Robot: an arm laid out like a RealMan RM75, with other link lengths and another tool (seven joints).
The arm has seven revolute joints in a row. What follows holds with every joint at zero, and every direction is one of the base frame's. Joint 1 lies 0.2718 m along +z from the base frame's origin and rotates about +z. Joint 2 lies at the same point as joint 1 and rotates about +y. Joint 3 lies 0.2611 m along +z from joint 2 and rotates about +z. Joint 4 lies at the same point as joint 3 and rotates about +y. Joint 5 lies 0.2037 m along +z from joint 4 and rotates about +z. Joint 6 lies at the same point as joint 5 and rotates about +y. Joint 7 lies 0.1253 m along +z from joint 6 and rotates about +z. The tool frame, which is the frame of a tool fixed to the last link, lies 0.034 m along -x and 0.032 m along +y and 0.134 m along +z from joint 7; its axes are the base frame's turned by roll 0, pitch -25.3 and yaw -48.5 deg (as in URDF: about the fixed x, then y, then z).
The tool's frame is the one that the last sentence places.
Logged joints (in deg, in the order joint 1, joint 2, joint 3, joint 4, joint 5, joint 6, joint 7), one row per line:
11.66, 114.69, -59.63, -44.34, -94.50, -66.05, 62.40
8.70, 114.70, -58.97, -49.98, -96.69, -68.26, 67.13
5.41, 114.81, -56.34, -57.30, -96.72, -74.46, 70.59
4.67, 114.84, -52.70, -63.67, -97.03, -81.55, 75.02
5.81, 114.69, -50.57, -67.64, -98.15, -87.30, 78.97
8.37, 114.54, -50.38, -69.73, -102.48, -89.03, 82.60
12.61, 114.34, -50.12, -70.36, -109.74, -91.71, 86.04
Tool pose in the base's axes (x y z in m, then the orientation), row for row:
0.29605, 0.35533, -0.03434, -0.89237, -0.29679, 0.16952, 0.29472
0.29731, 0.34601, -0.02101, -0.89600, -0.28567, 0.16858, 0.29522
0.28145, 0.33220, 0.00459, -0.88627, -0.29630, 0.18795, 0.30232
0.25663, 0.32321, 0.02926, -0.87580, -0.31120, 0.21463, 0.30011
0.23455, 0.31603, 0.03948, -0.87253, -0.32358, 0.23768, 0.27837
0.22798, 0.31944, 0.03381, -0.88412, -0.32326, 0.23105, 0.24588
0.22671, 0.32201, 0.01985, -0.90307, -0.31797, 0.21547, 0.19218
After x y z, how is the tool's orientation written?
As a quaternion, x y z w.
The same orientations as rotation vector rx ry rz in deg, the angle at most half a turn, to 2 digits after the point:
-136.08, -45.26, 25.85
-136.60, -43.55, 25.70
-134.64, -45.01, 28.55
-133.19, -47.33, 32.64
-134.15, -49.75, 36.54
-138.22, -50.54, 36.12
-145.25, -51.14, 34.66

